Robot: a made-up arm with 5 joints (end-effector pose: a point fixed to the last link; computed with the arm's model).
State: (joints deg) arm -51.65 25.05 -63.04 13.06 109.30
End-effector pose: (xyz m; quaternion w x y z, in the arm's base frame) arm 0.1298 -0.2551 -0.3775 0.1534 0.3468 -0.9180 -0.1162
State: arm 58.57 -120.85 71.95 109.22 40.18
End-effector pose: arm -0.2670 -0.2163 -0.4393 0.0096 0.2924 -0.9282 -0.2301
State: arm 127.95 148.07 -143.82 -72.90 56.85
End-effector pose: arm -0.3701 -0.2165 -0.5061 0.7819 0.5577 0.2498 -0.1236
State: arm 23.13 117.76 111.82 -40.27 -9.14
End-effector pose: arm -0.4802 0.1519 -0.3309 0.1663 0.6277 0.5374 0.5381
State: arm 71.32 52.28 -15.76 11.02 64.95
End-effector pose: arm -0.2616 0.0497 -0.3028 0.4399 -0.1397 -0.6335 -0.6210
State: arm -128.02 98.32 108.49 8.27 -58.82
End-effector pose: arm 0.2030 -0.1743 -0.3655 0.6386 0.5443 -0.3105 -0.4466
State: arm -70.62 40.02 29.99 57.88 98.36
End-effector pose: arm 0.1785 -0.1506 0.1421 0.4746 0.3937 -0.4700 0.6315
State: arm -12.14 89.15 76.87 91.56 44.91
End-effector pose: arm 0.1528 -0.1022 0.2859 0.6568 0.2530 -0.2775 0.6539
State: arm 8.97 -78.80 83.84 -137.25 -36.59
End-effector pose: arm -0.6370 -0.0958 -0.5105 0.6411 0.5433 -0.0350 -0.5409
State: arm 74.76 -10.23 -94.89 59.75 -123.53
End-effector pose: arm -0.3355 0.0111 -0.1904 0.3805 0.1744 0.0828 -0.9044
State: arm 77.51 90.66 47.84 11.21 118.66
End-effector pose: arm -0.2269 0.1614 -0.3355 0.2370 0.1466 -0.7260 -0.6287
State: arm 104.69 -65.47 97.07 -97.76 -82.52
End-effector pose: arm 0.2194 0.6954 -0.2633 0.0970 -0.7804 0.1902 0.5878
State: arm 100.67 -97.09 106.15 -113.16 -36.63
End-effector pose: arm 0.0717 0.7093 -0.3351 0.1414 -0.1971 0.2551 0.9360
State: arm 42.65 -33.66 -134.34 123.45 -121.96
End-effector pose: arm -0.0542 0.0457 -0.4167 0.3309 0.2673 -0.3721 -0.8249
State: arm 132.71 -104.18 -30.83 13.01 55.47
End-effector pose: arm -0.0024 0.1534 0.2248 0.6483 -0.6216 0.4264 -0.1070
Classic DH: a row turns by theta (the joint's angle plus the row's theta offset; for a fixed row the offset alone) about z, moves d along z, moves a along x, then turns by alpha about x. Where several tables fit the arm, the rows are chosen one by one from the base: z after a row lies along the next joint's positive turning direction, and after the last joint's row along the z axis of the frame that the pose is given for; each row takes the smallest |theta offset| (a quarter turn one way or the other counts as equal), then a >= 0, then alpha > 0; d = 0 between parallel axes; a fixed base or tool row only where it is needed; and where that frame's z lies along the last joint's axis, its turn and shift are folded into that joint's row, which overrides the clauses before.
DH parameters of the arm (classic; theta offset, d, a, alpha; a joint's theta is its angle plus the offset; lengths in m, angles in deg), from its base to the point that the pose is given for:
base (fixed): 0 0 0 180
joint 1: 90 0.0481 0.1108 90
joint 2: 90 -0.0348 0.0552 -90
joint 3: 0 0.1252 0.2659 -90
joint 4: 0 0.0939 -0.0552 -90
joint 5: 90 0.4483 0.1362 -90
tool (fixed): 0 0.0635 0 0

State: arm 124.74 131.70 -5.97 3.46 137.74
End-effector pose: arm 0.3619 0.0611 -0.1390 0.6936 0.2372 0.4391 0.5195
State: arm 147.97 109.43 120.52 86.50 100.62
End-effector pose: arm -0.2981 0.0558 0.2100 0.5150 -0.2335 -0.8210 -0.0789
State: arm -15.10 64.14 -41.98 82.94 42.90
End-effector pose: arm -0.1759 -0.1092 0.2194 0.8478 -0.2086 -0.4627 -0.1539
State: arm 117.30 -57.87 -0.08 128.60 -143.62
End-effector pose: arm 0.2145 0.1153 -0.2993 0.8190 0.2079 -0.2379 0.4790
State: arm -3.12 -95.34 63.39 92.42 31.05
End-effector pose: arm 0.1224 -0.1027 -0.3735 0.0792 -0.8354 0.4989 0.2166
